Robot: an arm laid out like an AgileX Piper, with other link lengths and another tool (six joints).
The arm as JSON. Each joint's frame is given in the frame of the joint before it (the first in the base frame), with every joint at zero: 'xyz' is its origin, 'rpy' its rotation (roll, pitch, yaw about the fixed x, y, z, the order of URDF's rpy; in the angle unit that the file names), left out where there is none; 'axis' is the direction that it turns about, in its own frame. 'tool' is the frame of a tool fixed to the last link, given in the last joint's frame.
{
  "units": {
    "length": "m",
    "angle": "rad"
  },
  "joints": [
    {
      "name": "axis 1",
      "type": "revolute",
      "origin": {
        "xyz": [
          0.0,
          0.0,
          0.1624
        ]
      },
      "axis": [
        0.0,
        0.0,
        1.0
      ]
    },
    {
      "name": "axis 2",
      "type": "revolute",
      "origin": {
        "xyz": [
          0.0,
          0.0,
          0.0
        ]
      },
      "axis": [
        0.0,
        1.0,
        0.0
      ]
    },
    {
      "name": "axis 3",
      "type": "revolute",
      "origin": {
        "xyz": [
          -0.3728,
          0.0,
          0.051
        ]
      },
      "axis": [
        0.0,
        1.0,
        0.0
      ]
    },
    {
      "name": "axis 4",
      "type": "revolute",
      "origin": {
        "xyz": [
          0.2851,
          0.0,
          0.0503
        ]
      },
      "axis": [
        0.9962,
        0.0,
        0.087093
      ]
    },
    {
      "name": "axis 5",
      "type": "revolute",
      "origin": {
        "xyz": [
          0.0,
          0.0,
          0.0
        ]
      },
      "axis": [
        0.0,
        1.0,
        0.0
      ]
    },
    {
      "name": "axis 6",
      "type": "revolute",
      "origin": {
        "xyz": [
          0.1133,
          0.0,
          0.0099
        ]
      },
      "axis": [
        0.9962,
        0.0,
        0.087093
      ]
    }
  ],
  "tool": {
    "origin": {
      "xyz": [
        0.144,
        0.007,
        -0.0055
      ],
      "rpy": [
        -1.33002,
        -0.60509,
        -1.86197
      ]
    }
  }
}
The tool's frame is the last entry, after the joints.
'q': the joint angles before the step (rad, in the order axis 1, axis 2, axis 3, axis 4, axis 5, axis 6). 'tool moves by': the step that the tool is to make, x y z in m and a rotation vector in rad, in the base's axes. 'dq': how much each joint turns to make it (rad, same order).
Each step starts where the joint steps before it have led.
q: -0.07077, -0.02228, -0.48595, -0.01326, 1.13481, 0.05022
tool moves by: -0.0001, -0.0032, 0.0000, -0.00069, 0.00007, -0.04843
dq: -0.04781, -0.00004, -0.00005, -0.00098, 0.00010, 0.00013
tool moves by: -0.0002, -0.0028, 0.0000, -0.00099, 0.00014, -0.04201
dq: -0.04167, 0.00003, 0.00000, -0.00089, -0.00004, -0.00031
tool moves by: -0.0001, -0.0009, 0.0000, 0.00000, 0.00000, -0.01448
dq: -0.01444, -0.00003, -0.00002, -0.00004, 0.00005, 0.00004
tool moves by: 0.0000, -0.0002, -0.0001, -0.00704, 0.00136, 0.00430
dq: 0.00034, 0.00009, 0.00027, -0.00032, -0.00035, -0.00805
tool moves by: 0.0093, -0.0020, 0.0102, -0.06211, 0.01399, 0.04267
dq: -0.00020, 0.05461, -0.01403, 0.00426, -0.03853, -0.07801
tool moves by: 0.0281, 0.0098, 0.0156, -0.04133, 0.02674, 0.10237
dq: 0.00025, 0.13151, -0.01551, 0.07442, -0.09394, -0.13136
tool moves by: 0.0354, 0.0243, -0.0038, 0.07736, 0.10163, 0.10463
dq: -0.00018, 0.19823, -0.00014, 0.15267, -0.07255, -0.10969
